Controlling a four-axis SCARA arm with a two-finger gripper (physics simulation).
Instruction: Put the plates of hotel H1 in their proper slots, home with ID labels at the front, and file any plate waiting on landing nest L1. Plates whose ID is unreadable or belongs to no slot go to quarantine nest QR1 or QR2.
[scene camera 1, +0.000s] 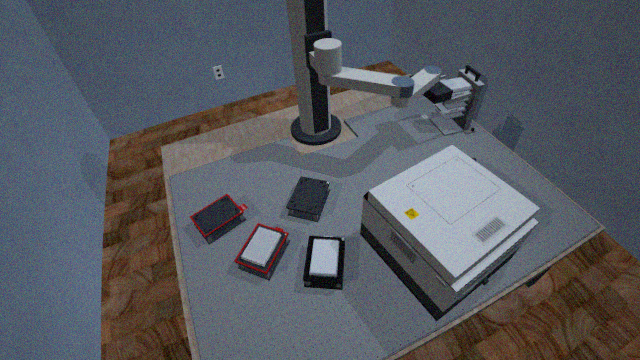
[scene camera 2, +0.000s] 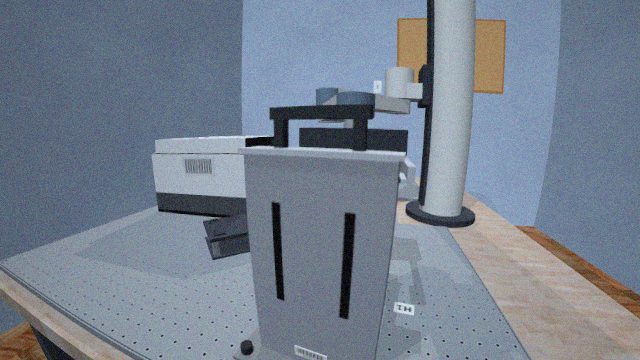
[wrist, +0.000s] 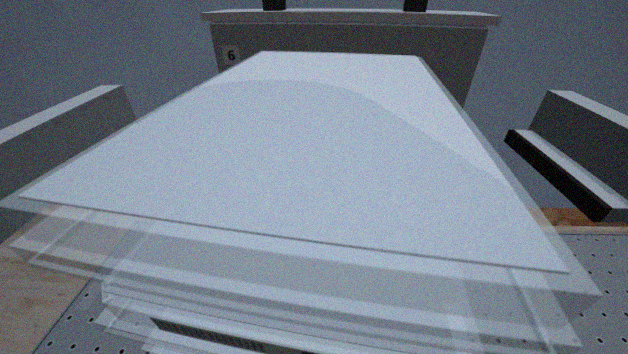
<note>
The gripper (scene camera 2: 337, 171) carries nothing. Also in view: a white plate (scene camera 1: 263, 243) and a hotel back panel (scene camera 2: 314, 192).
The gripper shows as well in the wrist view (wrist: 327, 110). The hotel back panel shows as well in the wrist view (wrist: 452, 51). Scene camera 2 misses the white plate, which is hidden by the hotel back panel. The wrist view misses the white plate: it is out of frame.
</note>
